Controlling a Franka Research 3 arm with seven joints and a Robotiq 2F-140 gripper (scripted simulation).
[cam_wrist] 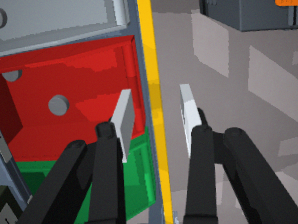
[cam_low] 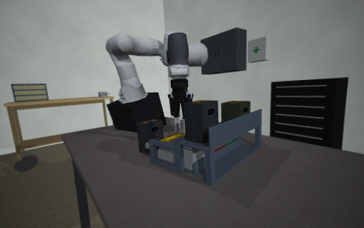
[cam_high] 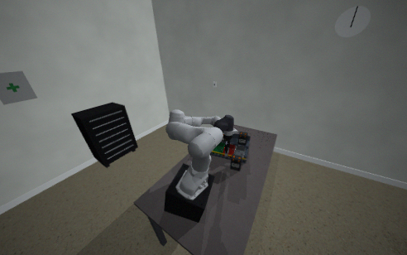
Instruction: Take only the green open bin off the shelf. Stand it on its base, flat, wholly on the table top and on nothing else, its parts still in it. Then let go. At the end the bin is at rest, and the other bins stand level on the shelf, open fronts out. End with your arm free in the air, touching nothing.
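My gripper is now 4 cm above the yellow strip. From my hand the other things lie so: red bin: 10 cm ahead, 6 cm below, 1 cm to the left; then grey bin: 12 cm ahead, 10 cm to the right, 6 cm below; then green open bin: 12 cm to the left, 9 cm ahead, 6 cm below.
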